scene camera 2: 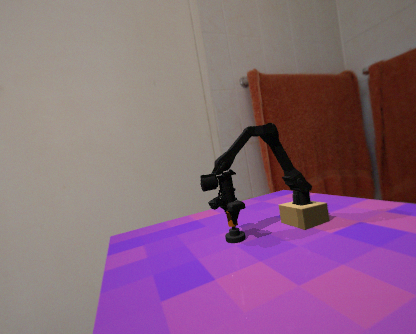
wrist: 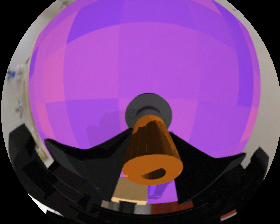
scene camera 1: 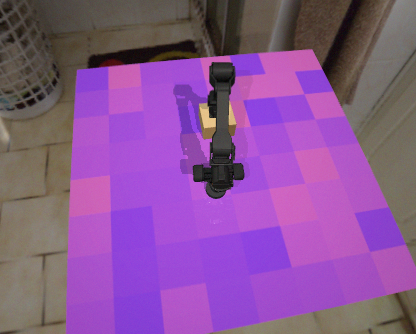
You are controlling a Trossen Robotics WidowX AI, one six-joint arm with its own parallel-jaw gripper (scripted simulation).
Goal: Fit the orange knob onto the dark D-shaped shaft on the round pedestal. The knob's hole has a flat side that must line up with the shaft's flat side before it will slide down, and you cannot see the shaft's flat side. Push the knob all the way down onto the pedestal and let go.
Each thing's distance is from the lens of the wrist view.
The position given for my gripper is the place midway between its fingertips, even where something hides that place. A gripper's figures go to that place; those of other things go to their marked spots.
my gripper (wrist: 150, 133): 10 cm
orange knob (wrist: 151, 158): 5 cm
dark round pedestal (wrist: 146, 104): 13 cm
The marked spots on the dark round pedestal and the orange knob are 10 cm apart.
